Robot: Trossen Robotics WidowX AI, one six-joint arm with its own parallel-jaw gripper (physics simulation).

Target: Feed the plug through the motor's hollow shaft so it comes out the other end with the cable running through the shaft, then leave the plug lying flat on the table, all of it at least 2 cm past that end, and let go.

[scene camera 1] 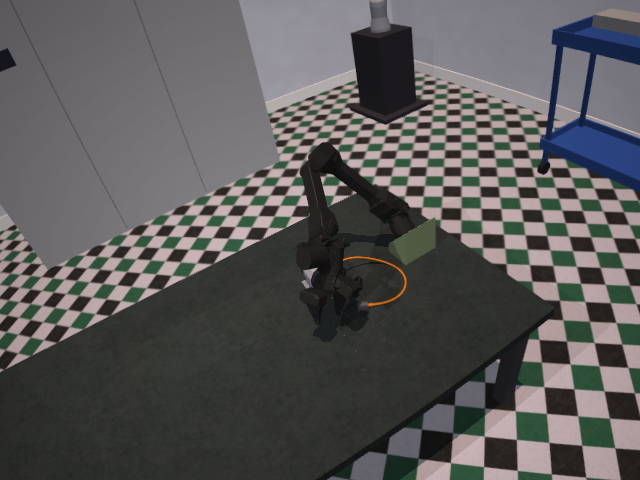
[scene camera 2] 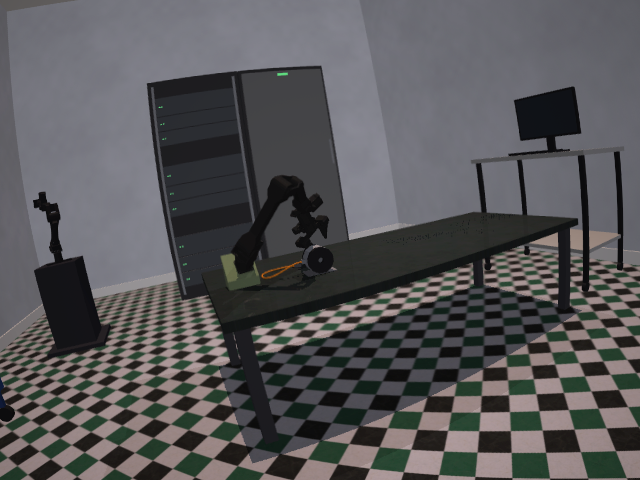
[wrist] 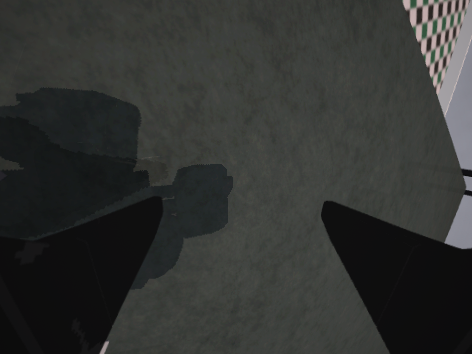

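Where they show: gripper, fingertip midpoint: (scene camera 1: 328,319) (scene camera 2: 320,245) (wrist: 243,206); arm's base, link origin: (scene camera 1: 406,233) (scene camera 2: 243,265).
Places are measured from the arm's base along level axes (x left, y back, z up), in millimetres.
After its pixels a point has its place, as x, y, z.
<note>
The motor (scene camera 2: 314,258) @(-119, -251, -12) is a white cylinder with a black end face and a small centre hole, on a pale base. In scene camera 1 the arm covers most of it, and a pale sliver (scene camera 1: 308,279) @(-73, -332, -26) shows. The orange cable (scene camera 1: 405,282) @(102, -102, -72) (scene camera 2: 266,274) @(108, -110, -75) curves in a loop on the table. The small grey plug (scene camera 1: 363,305) @(93, -255, -64) lies at its near end, right of my gripper. The cable's other end is hidden behind the arm. My gripper (scene camera 1: 328,316) @(108, -382, -11) (scene camera 2: 315,238) @(108, -382, -11) (wrist: 243,206) @(108, -382, -11) is open and empty, pointing down above the table. Plug and motor do not show in the wrist view.
The dark table (scene camera 1: 155,387) @(-64, -869, -77) (scene camera 2: 439,242) @(-148, -860, -77) (wrist: 280,125) @(178, -447, -77) carries everything. A pale green angled block (scene camera 1: 421,242) @(48, 17, -20) (scene camera 2: 240,281) @(-38, 33, -49) stands by the arm's base, beyond the cable loop. The arm's shadow (wrist: 200,200) @(90, -388, -77) falls on the table near the left finger. The table's edge shows at the wrist view's right.
</note>
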